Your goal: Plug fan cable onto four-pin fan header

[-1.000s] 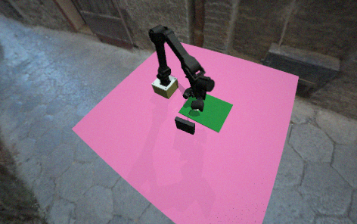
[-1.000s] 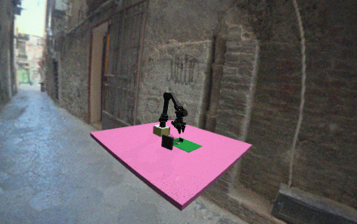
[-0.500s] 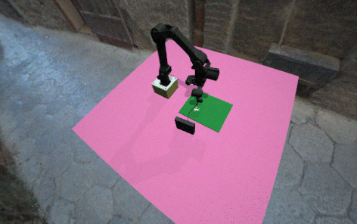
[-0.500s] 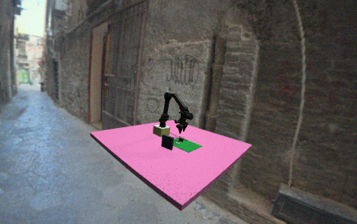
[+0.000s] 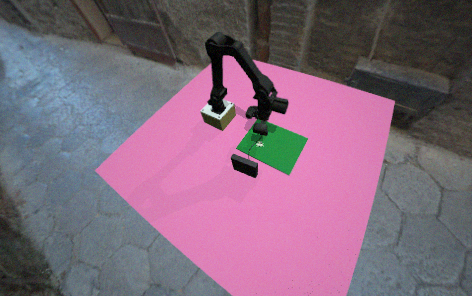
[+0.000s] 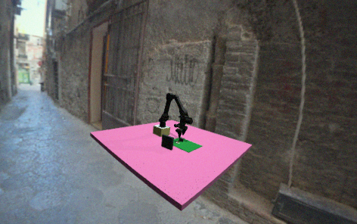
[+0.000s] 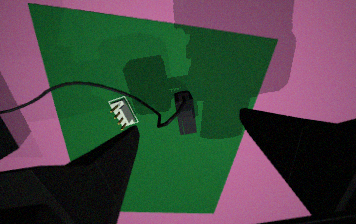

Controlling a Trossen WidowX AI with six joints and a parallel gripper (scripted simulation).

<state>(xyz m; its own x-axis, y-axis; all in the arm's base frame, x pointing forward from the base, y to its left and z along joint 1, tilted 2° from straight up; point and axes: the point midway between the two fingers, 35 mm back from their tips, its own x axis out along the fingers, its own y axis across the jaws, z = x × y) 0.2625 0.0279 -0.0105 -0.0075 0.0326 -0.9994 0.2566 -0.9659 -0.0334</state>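
My gripper tip is now 40 mm above the black plug and 10 mm short of it. The rest, counted from my gripper tip: green board (70 mm below, 70 mm ahead, 30 mm to the right); then black fan (230 mm to the right, 30 mm ahead).
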